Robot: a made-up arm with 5 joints.
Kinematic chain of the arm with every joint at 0, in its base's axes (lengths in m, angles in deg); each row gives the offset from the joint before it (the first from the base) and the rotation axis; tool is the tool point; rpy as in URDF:
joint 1: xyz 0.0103 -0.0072 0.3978 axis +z
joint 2: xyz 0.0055 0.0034 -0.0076 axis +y
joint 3: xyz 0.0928 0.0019 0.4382 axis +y
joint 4: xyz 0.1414 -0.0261 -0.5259 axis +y
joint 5: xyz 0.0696 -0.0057 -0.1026 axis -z
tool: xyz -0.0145 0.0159 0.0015 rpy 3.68 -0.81 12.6
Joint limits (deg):
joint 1: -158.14..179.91
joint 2: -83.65..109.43
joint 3: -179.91..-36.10
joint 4: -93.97..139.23
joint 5: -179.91..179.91
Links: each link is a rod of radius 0.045 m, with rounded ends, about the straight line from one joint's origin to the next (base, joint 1, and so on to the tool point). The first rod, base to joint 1, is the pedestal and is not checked.
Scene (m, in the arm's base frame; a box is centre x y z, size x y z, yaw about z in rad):
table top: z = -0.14
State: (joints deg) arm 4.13 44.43 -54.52 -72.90 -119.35
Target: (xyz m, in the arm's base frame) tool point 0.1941 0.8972 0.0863
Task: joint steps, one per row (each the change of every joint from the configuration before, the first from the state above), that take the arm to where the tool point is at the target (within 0.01 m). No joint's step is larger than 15 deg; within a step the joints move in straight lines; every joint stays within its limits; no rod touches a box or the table.
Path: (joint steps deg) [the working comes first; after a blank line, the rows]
Joints at the target: 81.42 69.55 -95.98 -50.58 -117.78
Straight joint move there: clear.

1: 12.88 4.19 -6.91 3.72 0.26
2: 12.88 4.18 -6.91 3.72 0.26
3: 12.88 4.19 -6.91 3.72 0.26
4: 12.88 4.19 -6.91 3.72 0.27
5: 12.88 4.18 -6.91 3.72 0.26
6: 12.89 4.19 -6.91 3.72 0.26

